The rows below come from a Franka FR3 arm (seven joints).
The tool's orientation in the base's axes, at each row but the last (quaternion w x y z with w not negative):
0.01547 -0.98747 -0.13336 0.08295
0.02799 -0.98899 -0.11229 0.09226
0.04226 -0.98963 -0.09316 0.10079
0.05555 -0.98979 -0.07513 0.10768
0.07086 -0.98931 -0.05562 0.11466
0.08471 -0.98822 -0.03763 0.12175
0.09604 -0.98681 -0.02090 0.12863
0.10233 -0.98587 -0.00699 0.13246
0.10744 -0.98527 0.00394 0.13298
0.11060 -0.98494 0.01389 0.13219
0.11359 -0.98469 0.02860 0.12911
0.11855 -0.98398 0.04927 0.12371
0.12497 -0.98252 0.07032 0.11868
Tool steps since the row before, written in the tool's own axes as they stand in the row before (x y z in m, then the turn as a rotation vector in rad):
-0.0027 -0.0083 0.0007 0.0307 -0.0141 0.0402
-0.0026 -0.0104 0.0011 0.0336 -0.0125 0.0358
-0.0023 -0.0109 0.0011 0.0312 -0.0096 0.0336
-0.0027 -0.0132 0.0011 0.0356 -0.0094 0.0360
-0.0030 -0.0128 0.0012 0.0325 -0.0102 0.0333
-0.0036 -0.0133 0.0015 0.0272 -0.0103 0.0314
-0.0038 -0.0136 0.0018 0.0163 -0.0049 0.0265
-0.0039 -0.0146 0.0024 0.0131 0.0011 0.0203
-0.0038 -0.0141 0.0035 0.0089 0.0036 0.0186
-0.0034 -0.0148 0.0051 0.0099 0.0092 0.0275
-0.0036 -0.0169 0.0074 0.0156 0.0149 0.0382
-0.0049 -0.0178 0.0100 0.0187 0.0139 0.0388
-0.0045 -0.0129 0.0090 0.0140 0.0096 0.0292
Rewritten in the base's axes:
-0.0048 0.0073 0.0002 0.0188 0.0221 -0.0438
-0.0050 0.0096 0.0002 0.0227 0.0210 -0.0401
-0.0044 0.0103 0.0005 0.0214 0.0176 -0.0378
-0.0047 0.0126 0.0012 0.0251 0.0183 -0.0410
-0.0044 0.0124 0.0015 0.0227 0.0184 -0.0376
-0.0046 0.0130 0.0018 0.0180 0.0177 -0.0346
-0.0044 0.0134 0.0019 0.0088 0.0108 -0.0283
-0.0042 0.0146 0.0017 0.0073 0.0035 -0.0228
-0.0041 0.0144 0.0007 0.0036 0.0006 -0.0206
-0.0038 0.0156 -0.0007 0.0020 -0.0029 -0.0304
-0.0039 0.0182 -0.0024 0.0043 -0.0061 -0.0432
-0.0048 0.0200 -0.0042 0.0073 -0.0052 -0.0444
-0.0041 0.0152 -0.0044 0.0056 -0.0031 -0.0332

